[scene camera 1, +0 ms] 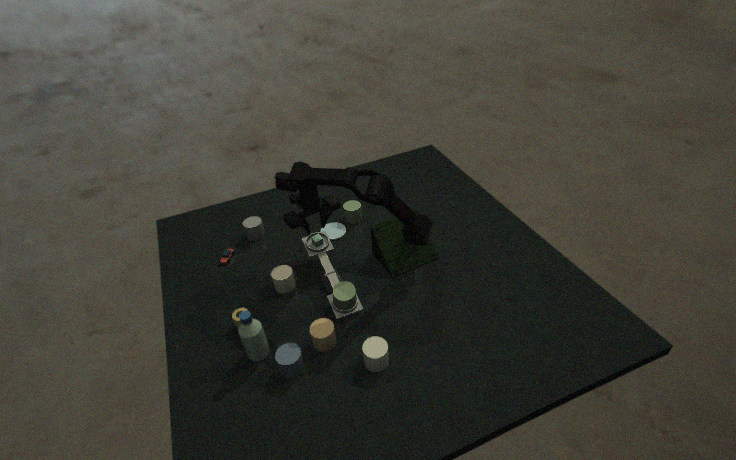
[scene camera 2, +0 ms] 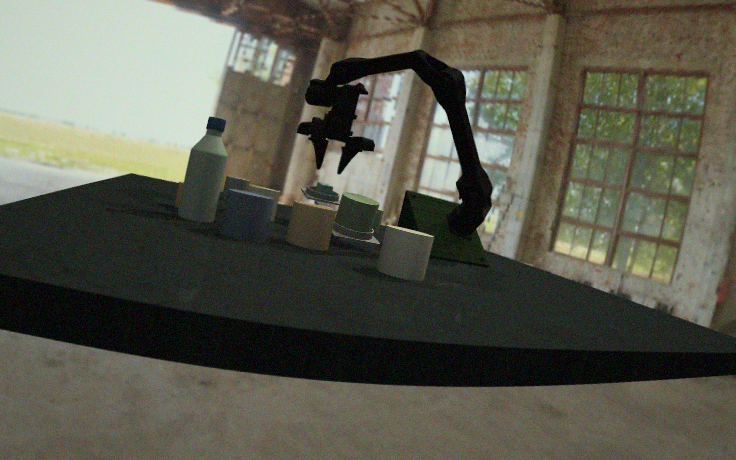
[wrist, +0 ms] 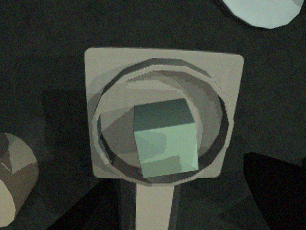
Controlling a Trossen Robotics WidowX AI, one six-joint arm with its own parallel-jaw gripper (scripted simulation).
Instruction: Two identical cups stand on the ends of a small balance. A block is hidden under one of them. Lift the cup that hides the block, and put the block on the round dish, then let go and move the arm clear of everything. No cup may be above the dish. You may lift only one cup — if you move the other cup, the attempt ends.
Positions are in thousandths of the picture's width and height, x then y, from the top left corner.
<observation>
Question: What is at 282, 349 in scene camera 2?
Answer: A bottle.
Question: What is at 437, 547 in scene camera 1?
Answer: A balance.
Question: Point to a green cup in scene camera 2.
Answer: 484, 462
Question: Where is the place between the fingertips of my gripper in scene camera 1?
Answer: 429, 501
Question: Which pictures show my gripper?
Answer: Scene camera 1, scene camera 2 and the wrist view: all of them.
</observation>
